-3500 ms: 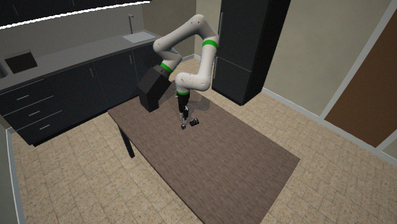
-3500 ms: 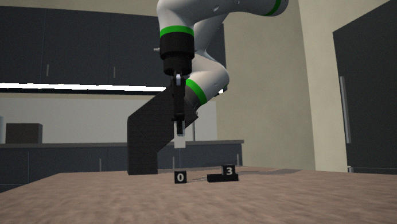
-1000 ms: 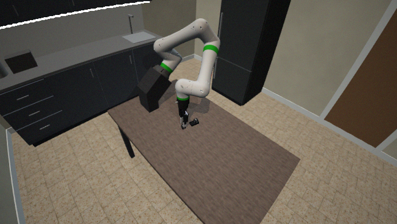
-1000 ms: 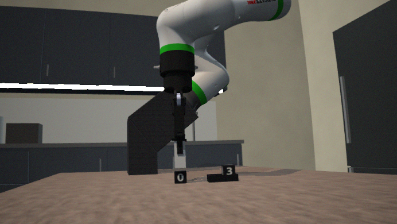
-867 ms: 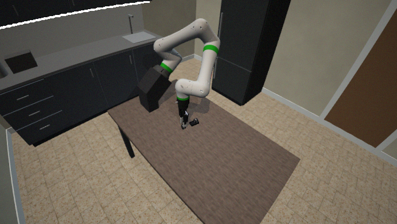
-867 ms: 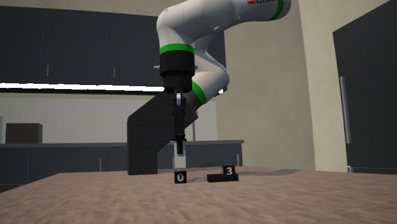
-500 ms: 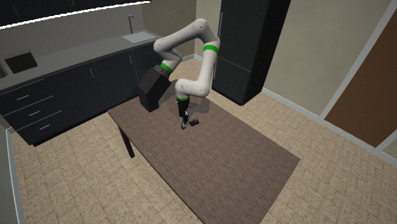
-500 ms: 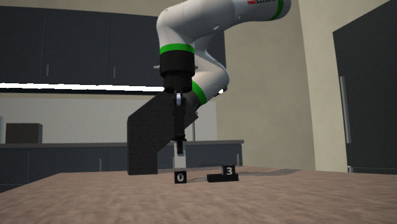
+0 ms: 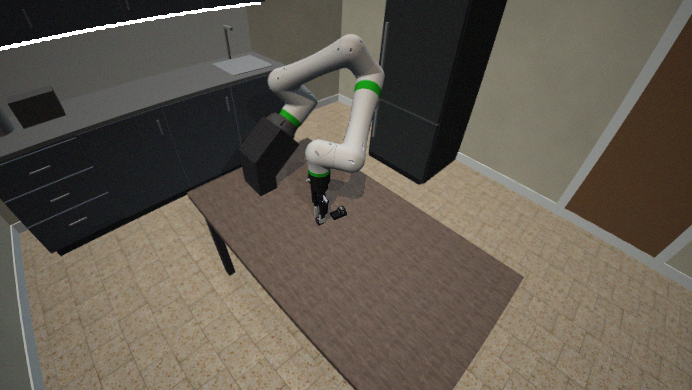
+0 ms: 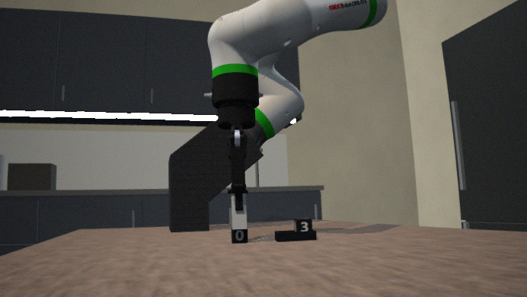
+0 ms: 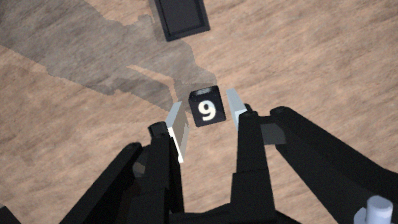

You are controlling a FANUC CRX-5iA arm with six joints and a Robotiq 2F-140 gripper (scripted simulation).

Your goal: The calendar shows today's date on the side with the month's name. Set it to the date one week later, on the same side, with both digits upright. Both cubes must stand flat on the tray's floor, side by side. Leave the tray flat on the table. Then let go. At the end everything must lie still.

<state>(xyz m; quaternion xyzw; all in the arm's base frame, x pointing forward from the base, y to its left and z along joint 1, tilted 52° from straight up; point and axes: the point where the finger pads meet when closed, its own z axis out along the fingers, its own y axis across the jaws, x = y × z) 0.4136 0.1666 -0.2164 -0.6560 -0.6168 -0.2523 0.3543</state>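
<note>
Now: hand 1 cm short of the cube, 12 cm to the right of it and 3 cm above it. From my hand the other things lie so: black tray (1 cm ahead, 11 cm to the left, 5 cm below).
</note>
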